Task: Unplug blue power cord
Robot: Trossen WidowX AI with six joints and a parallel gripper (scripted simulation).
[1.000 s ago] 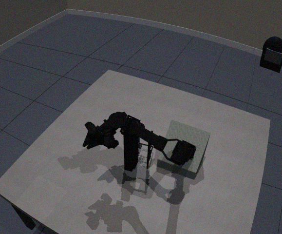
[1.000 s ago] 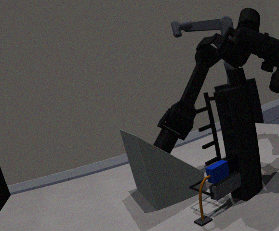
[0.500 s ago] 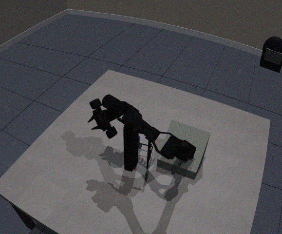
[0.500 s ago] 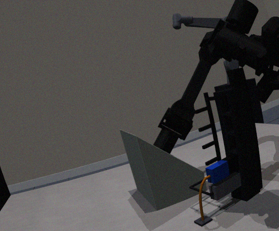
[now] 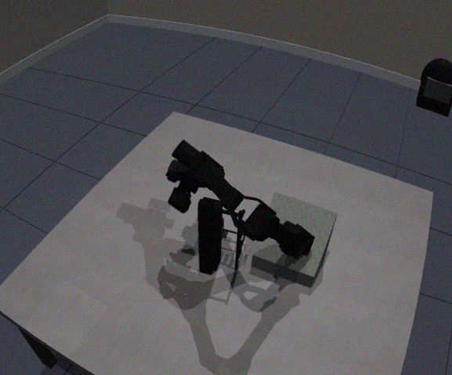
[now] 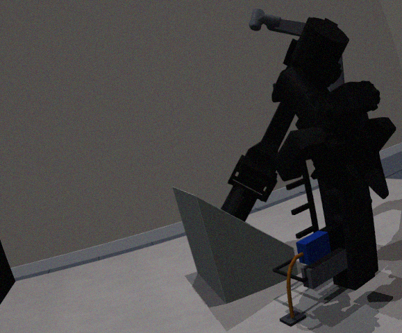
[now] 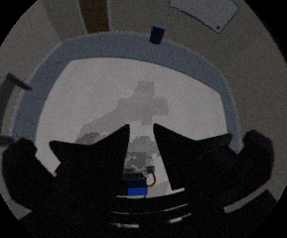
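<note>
Right now the blue plug is 15 cm behind my gripper tip, 7 cm below it and 1 cm to the right of it. Also, from my gripper tip: dark foot (18 cm below, 14 cm behind, 8 cm to the right).
</note>
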